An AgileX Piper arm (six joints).
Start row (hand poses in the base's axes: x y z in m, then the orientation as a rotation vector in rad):
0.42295 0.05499 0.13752 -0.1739 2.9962 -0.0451
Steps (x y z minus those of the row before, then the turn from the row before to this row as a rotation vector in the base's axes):
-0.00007 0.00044 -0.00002 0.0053 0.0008 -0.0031
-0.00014 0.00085 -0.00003 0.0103 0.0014 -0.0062
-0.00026 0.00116 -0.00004 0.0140 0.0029 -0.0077
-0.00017 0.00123 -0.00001 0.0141 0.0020 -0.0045
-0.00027 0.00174 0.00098 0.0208 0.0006 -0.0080
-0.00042 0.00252 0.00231 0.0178 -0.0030 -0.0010
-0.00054 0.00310 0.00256 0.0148 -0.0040 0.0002
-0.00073 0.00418 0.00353 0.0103 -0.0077 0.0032
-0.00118 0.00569 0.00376 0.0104 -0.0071 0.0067
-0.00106 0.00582 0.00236 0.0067 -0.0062 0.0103
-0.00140 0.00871 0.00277 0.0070 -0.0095 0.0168
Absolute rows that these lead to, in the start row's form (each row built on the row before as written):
0.42288 0.05543 0.13750 -0.1687 2.9971 -0.0374
0.42274 0.05628 0.13747 -0.1584 2.9987 -0.0225
0.42248 0.05744 0.13743 -0.1455 3.0017 -0.0021
0.42231 0.05867 0.13742 -0.1374 3.0033 0.0188
0.42204 0.06041 0.13840 -0.1232 3.0032 0.0493
0.42162 0.06293 0.14071 -0.1198 2.9990 0.0757
0.42108 0.06603 0.14327 -0.1185 2.9938 0.0975
0.42035 0.07021 0.14680 -0.1223 2.9851 0.1125
0.41917 0.07590 0.15056 -0.1312 2.9768 0.1281
0.41811 0.08172 0.15292 -0.1459 2.9696 0.1386
0.41671 0.09043 0.15569 -0.1702 2.9587 0.1500

